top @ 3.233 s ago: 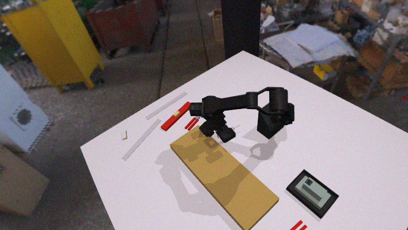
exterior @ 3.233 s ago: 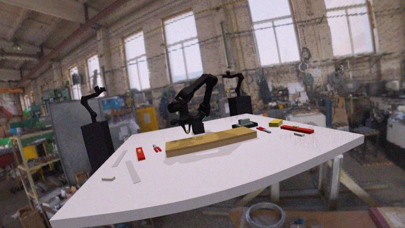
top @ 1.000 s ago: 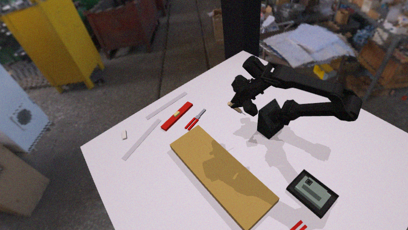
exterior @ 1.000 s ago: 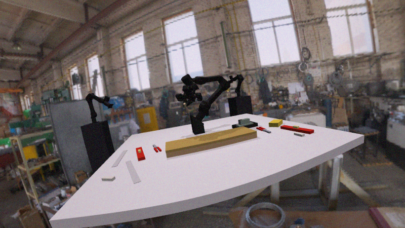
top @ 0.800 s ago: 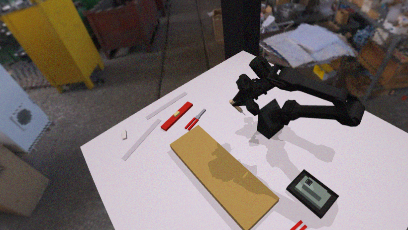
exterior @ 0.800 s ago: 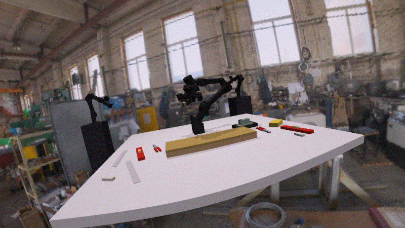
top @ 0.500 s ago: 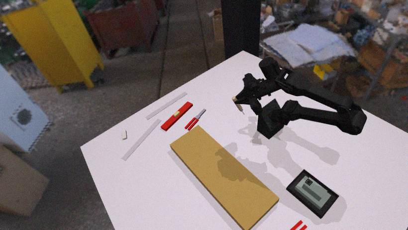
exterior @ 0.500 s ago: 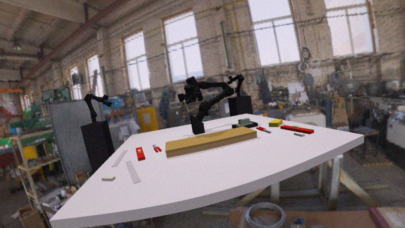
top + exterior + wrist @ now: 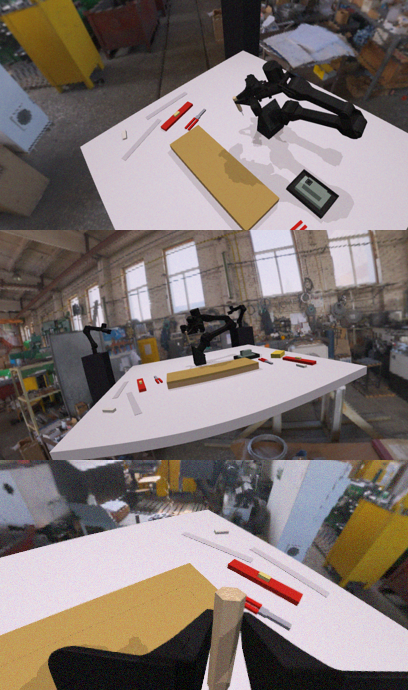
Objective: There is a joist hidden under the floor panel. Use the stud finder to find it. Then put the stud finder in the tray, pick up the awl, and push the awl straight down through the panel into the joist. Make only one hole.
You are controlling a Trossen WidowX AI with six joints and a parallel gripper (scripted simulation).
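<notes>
Right now the awl is 2 cm behind my gripper tip, 1 cm to the left of it and 5 cm below it. Also, from my gripper tip: yellow block: 18 cm ahead, 59 cm to the left, 23 cm below; then stud finder: 1 cm ahead, 41 cm to the left, 20 cm below; then black tray: 2 cm ahead, 42 cm to the left, 24 cm below.
</notes>
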